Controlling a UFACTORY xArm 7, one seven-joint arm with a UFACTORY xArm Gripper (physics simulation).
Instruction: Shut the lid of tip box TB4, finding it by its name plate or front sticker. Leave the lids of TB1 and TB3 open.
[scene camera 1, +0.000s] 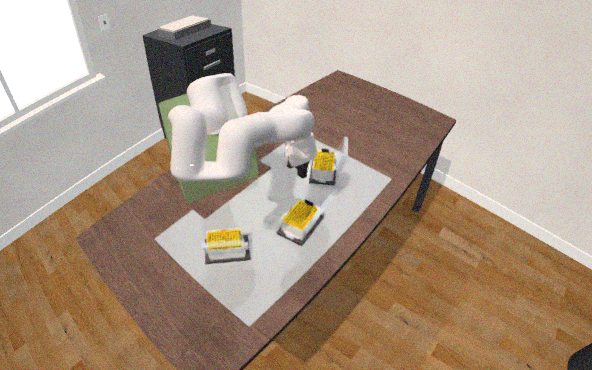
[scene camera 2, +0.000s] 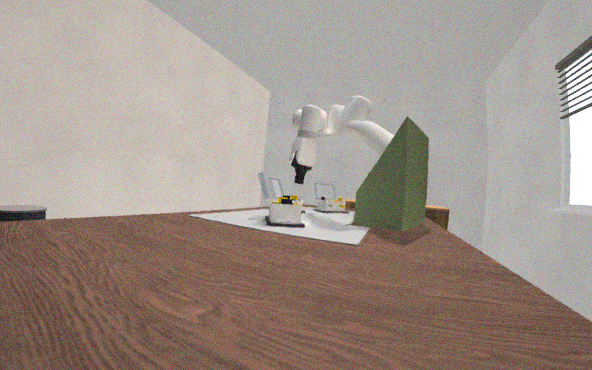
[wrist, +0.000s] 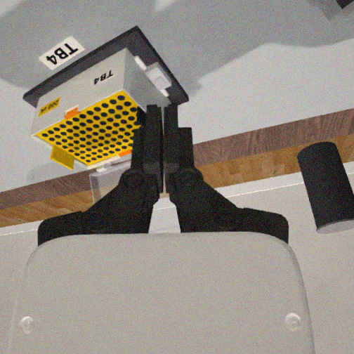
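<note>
Tip box TB4 is the middle box in scene camera 1, white with a yellow tip rack. Its name plate and front sticker read TB4 in the wrist view. Its clear lid stands open on the far side, partly hidden by a finger in the wrist view. My gripper is shut and empty, above the mat, beside TB4's right end in the wrist view. The back box and left box have raised lids; their labels are unreadable.
The boxes stand on a pale mat on the brown table. A green block stands near the arm. A black cylinder is beyond the table. A dark cabinet stands behind.
</note>
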